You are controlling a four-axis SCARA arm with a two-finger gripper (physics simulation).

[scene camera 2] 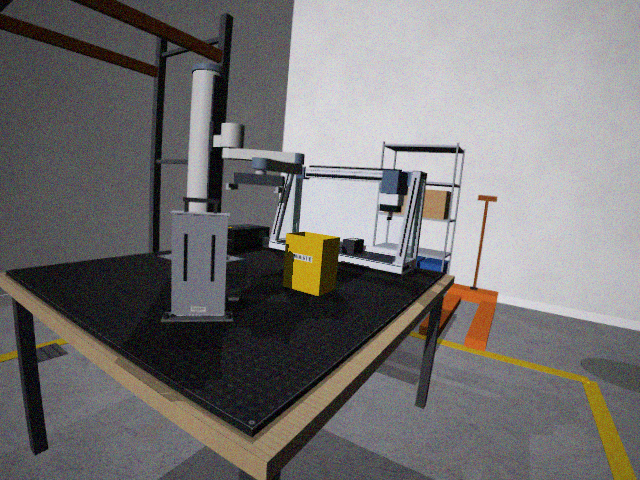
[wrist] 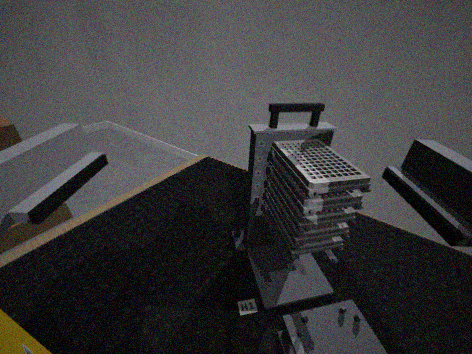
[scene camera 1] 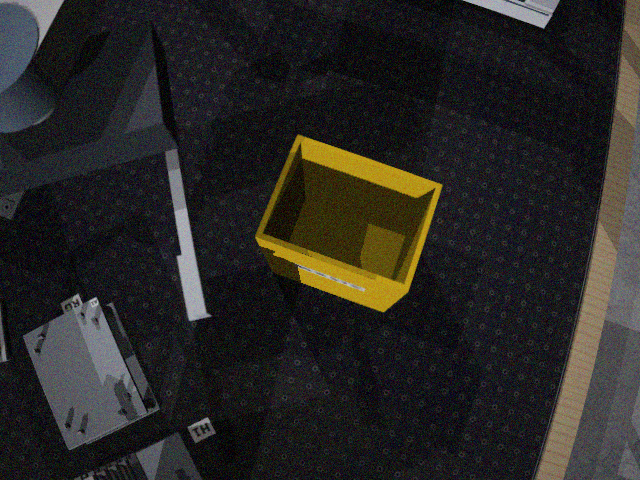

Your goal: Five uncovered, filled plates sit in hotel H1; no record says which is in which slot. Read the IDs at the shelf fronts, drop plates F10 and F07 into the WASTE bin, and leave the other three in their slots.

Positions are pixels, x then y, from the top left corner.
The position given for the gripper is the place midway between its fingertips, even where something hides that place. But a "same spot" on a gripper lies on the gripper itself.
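Gripper visible: scene camera 2 (252, 188), scene camera 1, wrist view. Same spot on the gripper: (scene camera 1: 191, 278) and (wrist: 29, 144).
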